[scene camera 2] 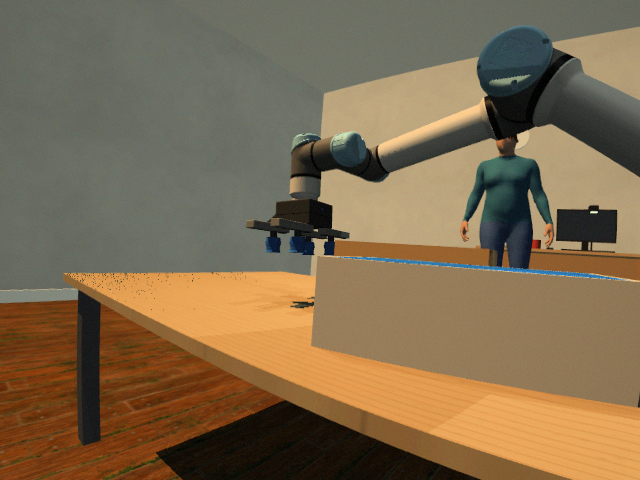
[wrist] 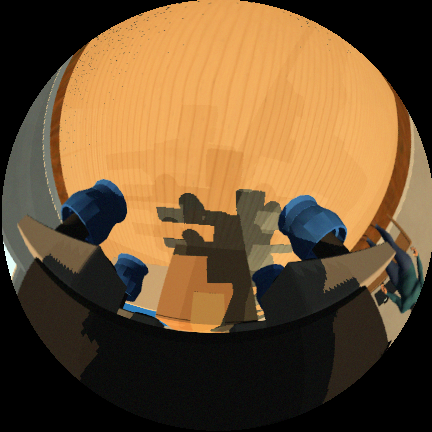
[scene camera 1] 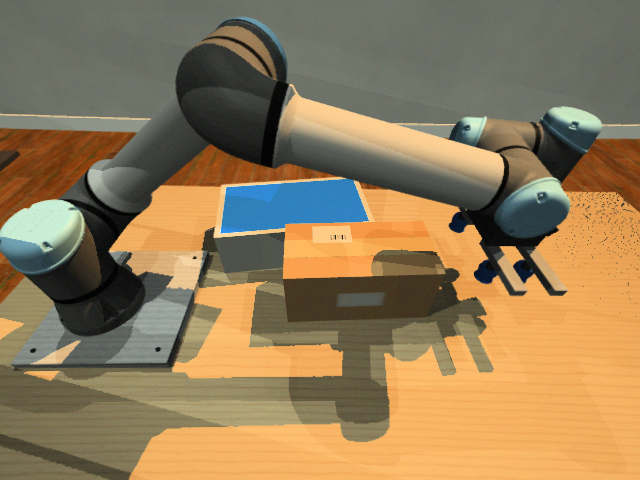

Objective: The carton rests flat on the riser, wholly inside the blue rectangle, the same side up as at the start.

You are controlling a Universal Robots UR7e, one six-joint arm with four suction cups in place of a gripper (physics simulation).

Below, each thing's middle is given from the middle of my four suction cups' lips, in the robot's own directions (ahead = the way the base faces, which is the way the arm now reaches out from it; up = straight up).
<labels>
Now: the brown carton [scene camera 1: 360,270] 27 cm behind my suction cup, 5 cm below it and 1 cm to the right of it. Also, from my suction cup: riser [scene camera 2: 563,333]: 40 cm behind, 18 cm to the left, 6 cm below.
</labels>
